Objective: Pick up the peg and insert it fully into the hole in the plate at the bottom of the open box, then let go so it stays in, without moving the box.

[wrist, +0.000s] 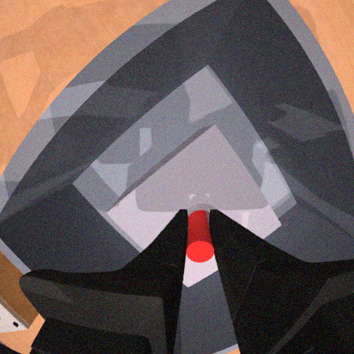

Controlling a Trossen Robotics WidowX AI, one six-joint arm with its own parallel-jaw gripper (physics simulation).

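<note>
The red peg [200,232] stands nearly upright between the fingers in the wrist view, its round top towards the camera. My gripper [197,215] is shut on the peg, with a black finger on either side. The peg's lower end meets the grey ring of the hole [200,206] in the pale plate [175,175]. How deep it sits in the hole is hidden by the peg and the fingertips. The plate lies at the bottom of the open dark grey box [60,245], and the fingertips are low inside the box, over the plate.
The box's dark walls rise around the plate on the left, the top and the right of the view. Orange-brown table [30,30] shows beyond the rim. A brown strip [19,286] and a white piece with dark marks [11,320] show at the lower left, outside the box.
</note>
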